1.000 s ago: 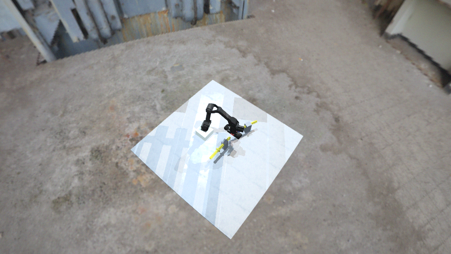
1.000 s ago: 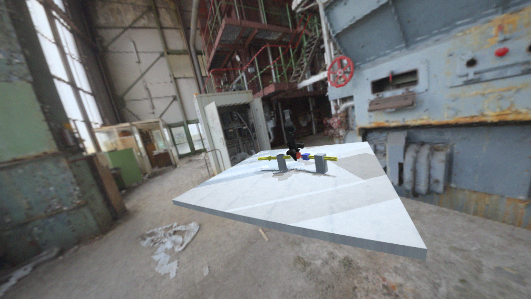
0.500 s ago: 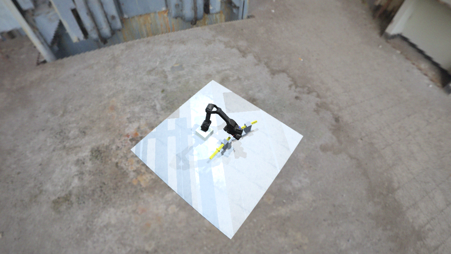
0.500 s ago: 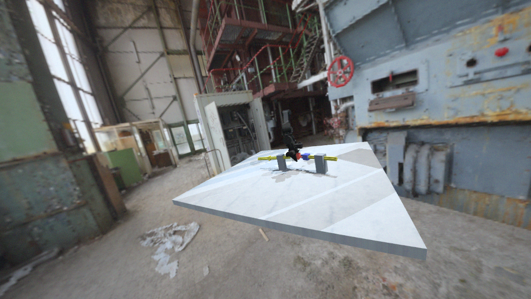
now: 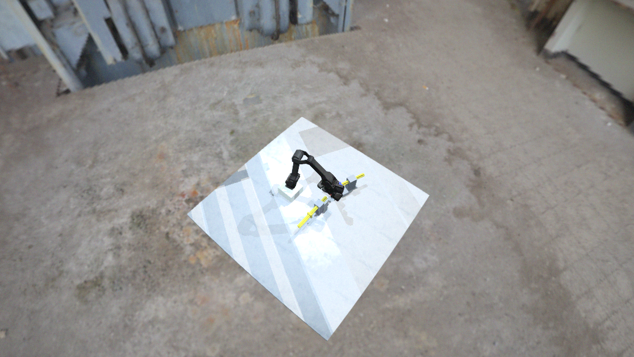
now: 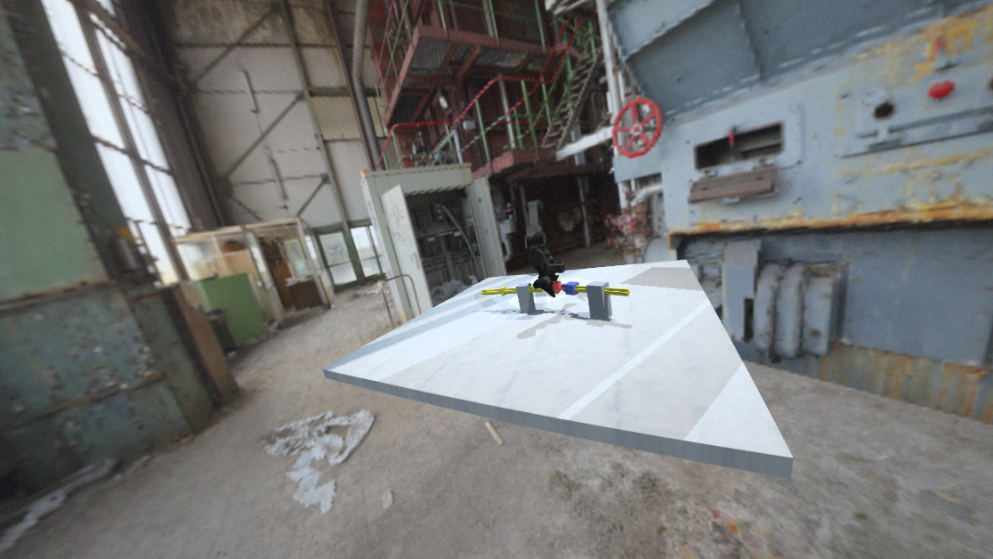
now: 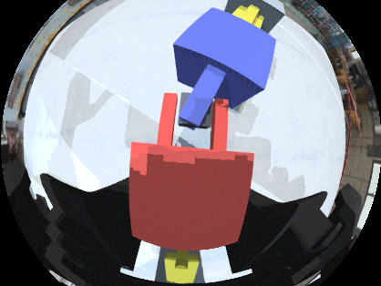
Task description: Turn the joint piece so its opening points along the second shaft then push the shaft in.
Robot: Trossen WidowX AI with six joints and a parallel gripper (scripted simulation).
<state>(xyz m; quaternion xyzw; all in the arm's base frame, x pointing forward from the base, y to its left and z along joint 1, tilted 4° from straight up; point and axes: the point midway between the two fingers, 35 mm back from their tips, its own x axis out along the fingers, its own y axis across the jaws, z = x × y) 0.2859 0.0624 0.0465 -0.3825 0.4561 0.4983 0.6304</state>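
The red joint piece is 4 cm above my gripper tip and 1 cm to the left of it.
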